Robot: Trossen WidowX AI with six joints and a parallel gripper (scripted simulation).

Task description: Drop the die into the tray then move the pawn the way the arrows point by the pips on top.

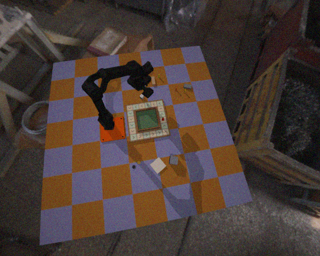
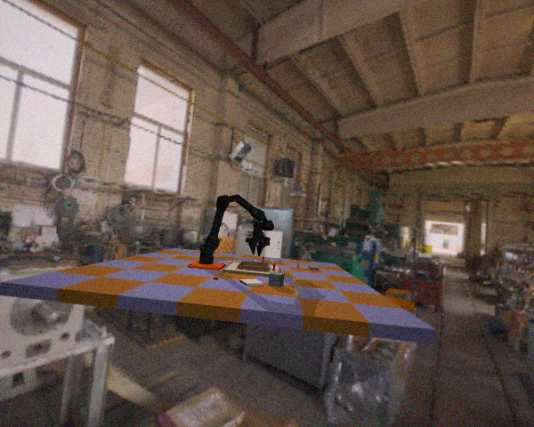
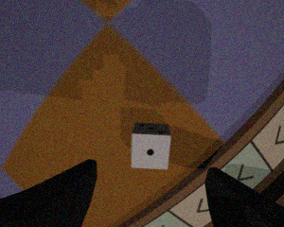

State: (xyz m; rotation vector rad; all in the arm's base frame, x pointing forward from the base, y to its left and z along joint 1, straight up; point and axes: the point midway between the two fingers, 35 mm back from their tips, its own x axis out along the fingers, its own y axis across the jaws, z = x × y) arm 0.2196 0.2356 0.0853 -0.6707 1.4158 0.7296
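My gripper tip is 5 cm above the white die. From my gripper tip the other things lie so: green tray (19 cm to the right, 5 cm below, 4 cm ahead); then red pawn (19 cm to the right, 16 cm ahead, 3 cm below); then small dark disc (51 cm to the right, 6 cm below, 3 cm behind).
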